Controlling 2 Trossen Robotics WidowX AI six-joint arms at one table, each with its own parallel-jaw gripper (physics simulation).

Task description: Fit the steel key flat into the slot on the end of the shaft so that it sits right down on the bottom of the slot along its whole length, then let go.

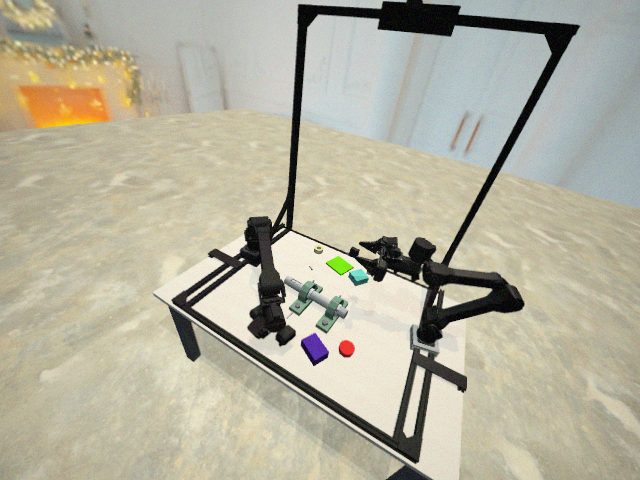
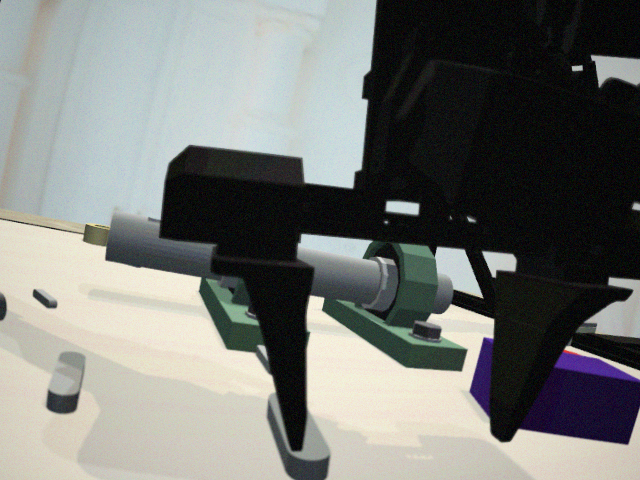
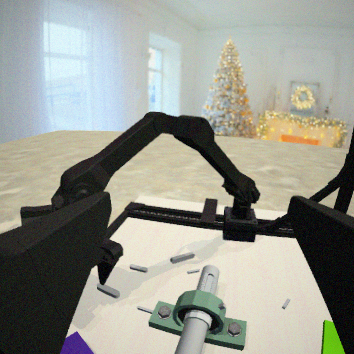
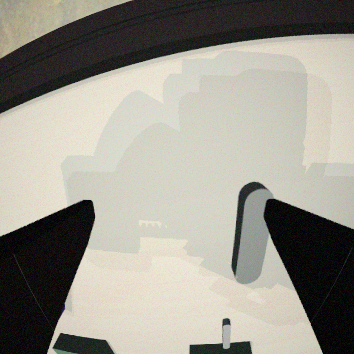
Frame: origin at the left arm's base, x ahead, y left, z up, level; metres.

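Where they show: left gripper, fingertip midpoint: [image 1: 357, 249] [image 3: 202, 203]; right gripper, fingertip midpoint: [image 1: 272, 338] [image 2: 405, 444] [image 3: 88, 294] [image 4: 180, 208]; left arm's base at its link origin: [image 1: 425, 337]; right arm's base at its link origin: [image 1: 254, 247] [image 3: 240, 214].
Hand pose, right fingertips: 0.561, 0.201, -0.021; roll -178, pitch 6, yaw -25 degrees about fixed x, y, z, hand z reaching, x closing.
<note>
Each offset is from my right fingertips to the centre of the thing, as dx, dy, dz. "*": to the spot under its first point.
The grey shaft @(-0.089, -0.225, +0.035) [image 1: 320, 298] [image 2: 341, 273] [image 3: 192, 340] lies in two green bearing blocks; its end slot @(* +0.011, -0.260, +0.049) [image 3: 209, 282] looks empty. Several steel keys of different sizes lie on the table. A large key @(+0.027, -0.036, -0.009) [image 2: 312, 454] [image 3: 108, 290] [image 4: 252, 240] lies by one right fingertip; contact cannot be told. A thin key @(-0.016, -0.129, -0.011) [image 3: 145, 309] [image 4: 226, 334] lies beside a block foot. Others include a key @(+0.151, -0.207, -0.006) [image 3: 182, 258] and a smaller key @(+0.107, -0.093, -0.010) [image 3: 138, 268]. My right gripper [image 1: 270, 336] [image 2: 399, 443] [image 4: 180, 208] is open, pointing down, empty. My left gripper [image 1: 356, 247] [image 3: 202, 203] is open and empty, raised away from the shaft.
A purple block @(-0.157, -0.013, +0.006) [image 1: 314, 348] [image 2: 573, 400] and a red disc @(-0.269, -0.057, -0.001) [image 1: 346, 348] lie on the near side of the shaft. A green plate @(-0.143, -0.519, -0.009) [image 1: 339, 265], a teal block @(-0.253, -0.454, +0.004) [image 1: 358, 277] and a tan ring @(-0.003, -0.591, -0.002) [image 1: 315, 251] lie beyond it. Black rails run along the table edges.
</note>
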